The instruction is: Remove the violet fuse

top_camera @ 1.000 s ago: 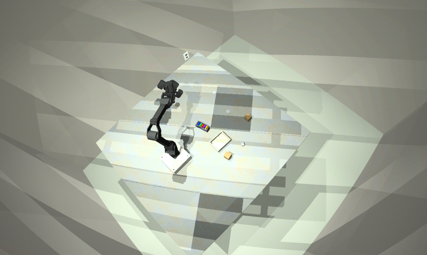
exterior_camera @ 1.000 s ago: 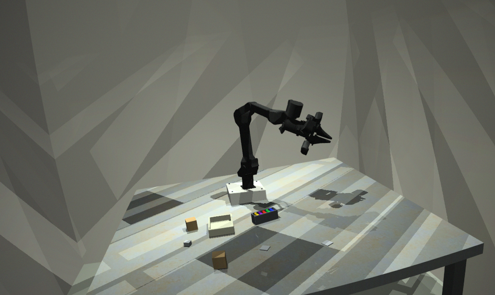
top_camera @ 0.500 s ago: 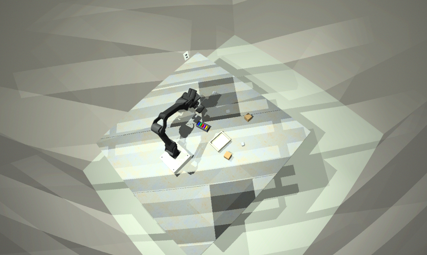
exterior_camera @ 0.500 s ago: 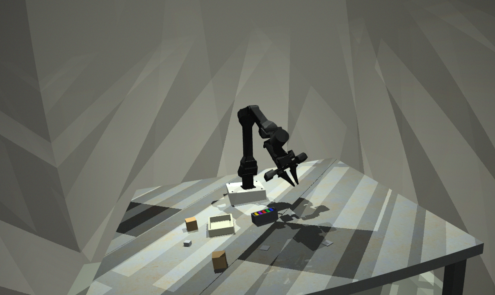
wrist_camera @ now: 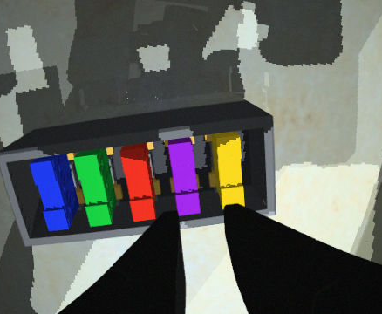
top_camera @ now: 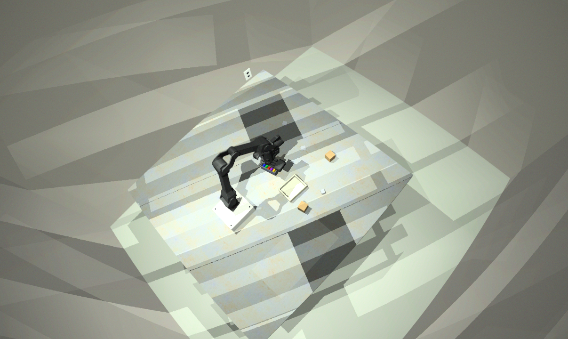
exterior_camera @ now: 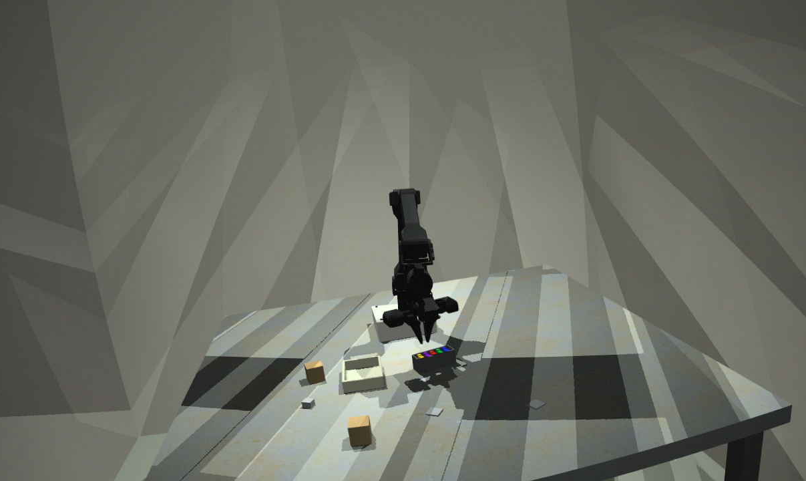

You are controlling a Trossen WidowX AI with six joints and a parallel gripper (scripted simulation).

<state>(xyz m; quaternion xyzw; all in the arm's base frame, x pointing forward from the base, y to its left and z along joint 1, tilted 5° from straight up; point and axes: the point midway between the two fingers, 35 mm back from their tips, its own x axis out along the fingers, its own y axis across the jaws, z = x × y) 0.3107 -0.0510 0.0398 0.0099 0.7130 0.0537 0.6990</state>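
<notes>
The violet fuse is 50 mm below my gripper tip. Round my gripper tip: yellow fuse: 10 mm to the right, 50 mm below; red fuse: 20 mm to the left, 50 mm below; green fuse: 40 mm to the left, 50 mm below.
</notes>
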